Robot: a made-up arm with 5 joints. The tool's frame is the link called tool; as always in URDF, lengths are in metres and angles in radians. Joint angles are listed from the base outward.
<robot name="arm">
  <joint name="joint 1" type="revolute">
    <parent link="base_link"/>
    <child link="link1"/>
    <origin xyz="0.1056 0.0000 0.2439" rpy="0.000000 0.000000 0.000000"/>
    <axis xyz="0 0 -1"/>
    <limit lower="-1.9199" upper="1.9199"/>
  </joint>
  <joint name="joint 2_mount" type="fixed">
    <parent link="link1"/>
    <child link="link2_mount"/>
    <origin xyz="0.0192 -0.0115 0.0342" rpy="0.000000 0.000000 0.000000"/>
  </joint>
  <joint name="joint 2" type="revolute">
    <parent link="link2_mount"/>
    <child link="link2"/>
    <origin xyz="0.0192 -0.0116 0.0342" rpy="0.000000 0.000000 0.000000"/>
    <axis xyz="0 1 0"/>
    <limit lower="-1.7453" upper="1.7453"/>
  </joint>
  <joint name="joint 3" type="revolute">
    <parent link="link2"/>
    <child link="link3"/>
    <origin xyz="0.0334 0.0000 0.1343" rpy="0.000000 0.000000 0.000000"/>
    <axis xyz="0 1 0"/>
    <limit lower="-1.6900" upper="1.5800"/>
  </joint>
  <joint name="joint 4" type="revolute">
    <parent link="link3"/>
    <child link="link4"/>
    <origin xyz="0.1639 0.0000 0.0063" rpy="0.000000 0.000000 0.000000"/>
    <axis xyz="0 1 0"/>
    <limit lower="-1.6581" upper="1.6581"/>
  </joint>
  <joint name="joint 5" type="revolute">
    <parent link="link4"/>
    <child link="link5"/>
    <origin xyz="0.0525 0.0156 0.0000" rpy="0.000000 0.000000 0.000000"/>
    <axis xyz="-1 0 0"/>
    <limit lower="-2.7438" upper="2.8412"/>
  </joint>
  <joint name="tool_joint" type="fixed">
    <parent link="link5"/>
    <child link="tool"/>
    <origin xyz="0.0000 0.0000 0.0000" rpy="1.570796 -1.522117 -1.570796"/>
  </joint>
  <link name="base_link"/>
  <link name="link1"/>
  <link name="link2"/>
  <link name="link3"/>
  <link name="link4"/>
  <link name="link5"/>
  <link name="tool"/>
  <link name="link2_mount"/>
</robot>
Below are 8 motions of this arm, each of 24 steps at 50 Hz.
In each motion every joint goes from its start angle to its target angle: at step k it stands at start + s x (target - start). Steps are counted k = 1, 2, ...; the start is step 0. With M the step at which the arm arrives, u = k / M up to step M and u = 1 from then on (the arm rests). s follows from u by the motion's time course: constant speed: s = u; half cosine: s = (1 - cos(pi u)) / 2; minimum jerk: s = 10 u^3 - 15 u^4 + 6 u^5.
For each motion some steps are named. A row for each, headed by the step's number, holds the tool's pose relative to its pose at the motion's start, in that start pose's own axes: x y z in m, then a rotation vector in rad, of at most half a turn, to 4 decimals.
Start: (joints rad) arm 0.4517 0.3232 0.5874 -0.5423 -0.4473
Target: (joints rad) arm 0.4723 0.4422 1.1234 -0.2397 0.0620
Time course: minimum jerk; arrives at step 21
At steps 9, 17, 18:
9: -0.0444 -0.0260 0.0204 -0.1441 0.3221 0.1815
17: -0.0991 -0.0570 0.0783 -0.2440 0.8837 0.4346
18: -0.1010 -0.0581 0.0816 -0.2447 0.9116 0.4449

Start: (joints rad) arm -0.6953 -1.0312 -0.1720 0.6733 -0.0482
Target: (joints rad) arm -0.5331 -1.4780 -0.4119 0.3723 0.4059
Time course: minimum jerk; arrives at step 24
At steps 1, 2, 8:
1: 0.0001 0.0000 0.0001 0.0000 -0.0007 0.0004
2: 0.0006 0.0000 0.0007 -0.0002 -0.0051 0.0027
8: 0.0237 0.0023 0.0304 -0.0173 -0.2085 0.1151

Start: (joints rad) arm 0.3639 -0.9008 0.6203 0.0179 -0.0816
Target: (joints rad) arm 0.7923 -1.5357 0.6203 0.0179 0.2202
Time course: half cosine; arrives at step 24
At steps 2, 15, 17, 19, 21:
2: 0.0019 -0.0009 0.0015 -0.0056 -0.0116 0.0071
15: 0.0600 -0.0138 0.0789 -0.2542 -0.4443 0.3425
17: 0.0658 -0.0112 0.0936 -0.2999 -0.5113 0.4081
19: 0.0696 -0.0081 0.1056 -0.3378 -0.5648 0.4634
21: 0.0717 -0.0054 0.1140 -0.3649 -0.6020 0.5034

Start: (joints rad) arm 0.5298 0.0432 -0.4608 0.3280 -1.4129
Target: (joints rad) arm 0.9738 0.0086 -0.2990 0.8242 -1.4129
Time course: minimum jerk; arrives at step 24
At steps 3, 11, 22, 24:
3: 0.0019 -0.0010 0.0000 -0.0107 -0.0060 0.0006
11: 0.0492 -0.0262 0.0070 -0.2814 -0.1581 -0.0079
22: 0.1105 -0.0584 0.0374 -0.6541 -0.3688 -0.0982
24: 0.1110 -0.0587 0.0377 -0.6573 -0.3707 -0.0994

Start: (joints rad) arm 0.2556 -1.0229 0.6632 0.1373 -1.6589
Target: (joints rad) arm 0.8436 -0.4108 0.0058 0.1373 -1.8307
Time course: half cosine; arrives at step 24
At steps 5, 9, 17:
5: 0.0082 0.0067 -0.0067 0.0132 -0.0579 -0.0042
9: 0.0269 0.0194 -0.0190 0.0425 -0.1721 -0.0116
17: 0.0843 0.0459 -0.0384 0.1288 -0.4421 -0.0230

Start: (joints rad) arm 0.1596 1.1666 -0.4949 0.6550 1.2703
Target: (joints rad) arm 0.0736 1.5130 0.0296 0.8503 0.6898
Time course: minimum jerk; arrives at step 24
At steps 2, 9, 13, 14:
2: -0.0002 0.0009 -0.0007 0.0051 0.0018 -0.0025
9: -0.0108 0.0490 -0.0321 0.2680 0.1201 -0.1350
13: -0.0267 0.1064 -0.0525 0.5355 0.3081 -0.2743
14: -0.0313 0.1208 -0.0551 0.5971 0.3639 -0.3068

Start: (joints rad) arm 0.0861 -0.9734 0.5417 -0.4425 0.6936
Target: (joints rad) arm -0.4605 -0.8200 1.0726 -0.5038 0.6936
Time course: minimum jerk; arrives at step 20
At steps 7, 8, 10, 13, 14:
7: -0.0140 0.0340 0.0081 0.1595 0.0631 -0.0924
8: -0.0176 0.0460 0.0124 0.2178 0.0830 -0.1216
10: -0.0231 0.0722 0.0250 0.3512 0.1232 -0.1806
13: -0.0259 0.1072 0.0499 0.5535 0.1711 -0.2506
14: -0.0258 0.1157 0.0579 0.6102 0.1819 -0.2663

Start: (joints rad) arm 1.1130 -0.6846 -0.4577 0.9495 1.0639
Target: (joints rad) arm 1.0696 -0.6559 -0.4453 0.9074 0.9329
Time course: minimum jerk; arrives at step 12
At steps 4, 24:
4: 0.0004 0.0010 -0.0020 0.0046 -0.0076 -0.0292
24: 0.0023 0.0048 -0.0096 0.0240 -0.0352 -0.1393

